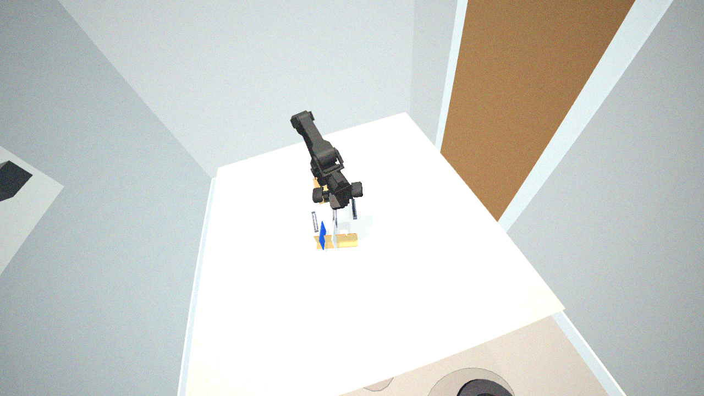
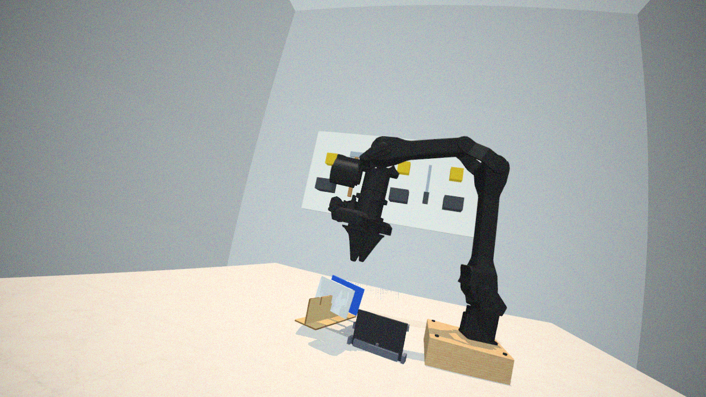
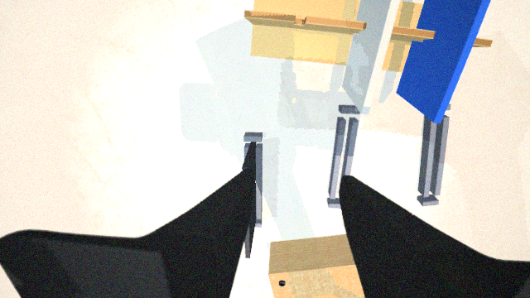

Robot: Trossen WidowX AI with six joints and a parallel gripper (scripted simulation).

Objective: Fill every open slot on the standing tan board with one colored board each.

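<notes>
My gripper tip is now 130 mm above the black board, 70 mm to the right of it and 70 mm past it. Also, from my gripper tip: blue board (120 mm to the right, 110 mm below, 20 mm ahead); then tan board (130 mm below, 80 mm to the right, 50 mm ahead).
</notes>
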